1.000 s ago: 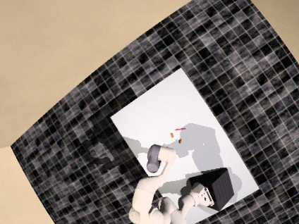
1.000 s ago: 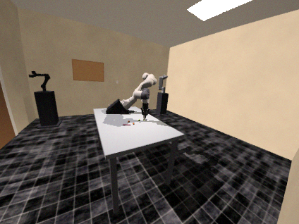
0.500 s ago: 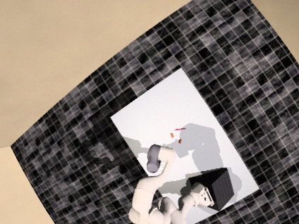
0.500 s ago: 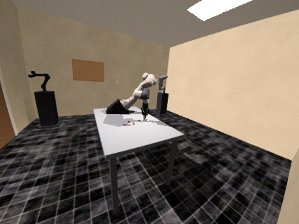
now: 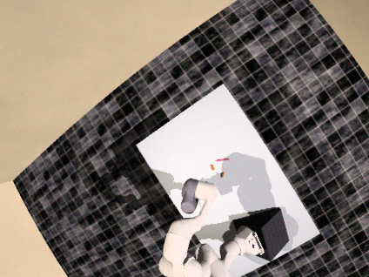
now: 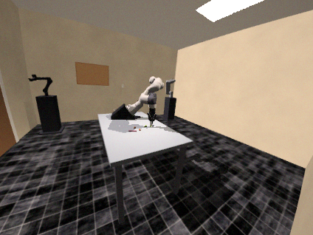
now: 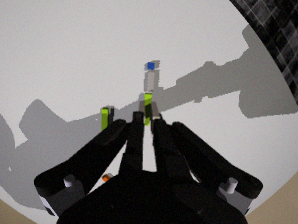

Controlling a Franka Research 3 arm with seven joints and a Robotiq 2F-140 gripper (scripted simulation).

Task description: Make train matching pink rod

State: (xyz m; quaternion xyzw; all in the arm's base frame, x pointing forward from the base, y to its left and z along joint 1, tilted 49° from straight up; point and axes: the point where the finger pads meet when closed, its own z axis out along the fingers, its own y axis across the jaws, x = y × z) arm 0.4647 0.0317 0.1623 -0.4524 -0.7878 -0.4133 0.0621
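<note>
Now: hand 20 mm past the grey rod, 40 mm to the right of it and 40 mm above it. Also, from my hand: blue rod: 40 mm behind, 50 mm to the left, 40 mm below; then pink rod: 60 mm ahead, 270 mm to the right, 40 mm below.
</note>
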